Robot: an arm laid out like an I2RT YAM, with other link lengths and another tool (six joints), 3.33 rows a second.
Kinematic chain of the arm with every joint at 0, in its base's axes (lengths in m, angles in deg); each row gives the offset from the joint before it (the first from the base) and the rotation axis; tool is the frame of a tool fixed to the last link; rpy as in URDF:
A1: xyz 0 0 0.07 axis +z
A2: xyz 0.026 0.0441 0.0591 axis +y
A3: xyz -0.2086 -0.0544 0 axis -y
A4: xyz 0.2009 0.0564 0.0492 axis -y
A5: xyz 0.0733 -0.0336 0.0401 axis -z
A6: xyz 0.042 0 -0.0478 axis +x
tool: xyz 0.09 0.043 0.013 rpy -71 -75.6 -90
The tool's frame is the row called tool.
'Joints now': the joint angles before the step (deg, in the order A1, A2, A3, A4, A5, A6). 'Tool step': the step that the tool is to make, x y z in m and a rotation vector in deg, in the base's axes. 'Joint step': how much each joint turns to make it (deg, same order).
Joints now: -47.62 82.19 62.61 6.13 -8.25 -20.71
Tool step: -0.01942 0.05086 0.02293 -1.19 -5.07 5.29
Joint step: 1.95 -13.79 -8.96 -0.09 -3.83 2.21
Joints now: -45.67 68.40 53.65 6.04 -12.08 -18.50
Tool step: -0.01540 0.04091 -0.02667 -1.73 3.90 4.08
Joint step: 3.26 -9.90 -9.71 -2.66 -0.13 -4.13
